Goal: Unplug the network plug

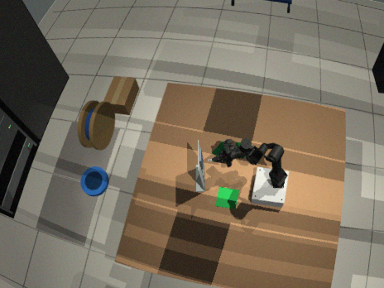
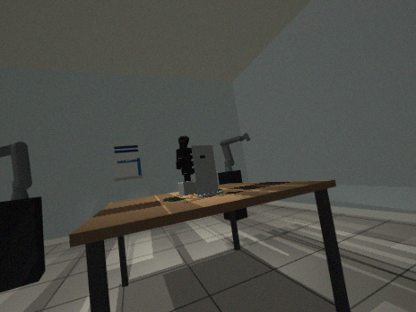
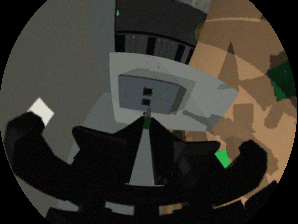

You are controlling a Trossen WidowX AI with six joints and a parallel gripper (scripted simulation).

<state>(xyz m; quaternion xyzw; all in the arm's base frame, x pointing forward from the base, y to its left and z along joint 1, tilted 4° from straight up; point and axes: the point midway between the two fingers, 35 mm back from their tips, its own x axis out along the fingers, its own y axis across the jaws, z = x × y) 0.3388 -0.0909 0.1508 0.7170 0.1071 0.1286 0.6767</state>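
My gripper tip is 80 mm past the green marked square, 130 mm to the right of it and 250 mm above it. Round my gripper tip: plug (right at my gripper tip); grey upright panel (70 mm ahead, 100 mm below).
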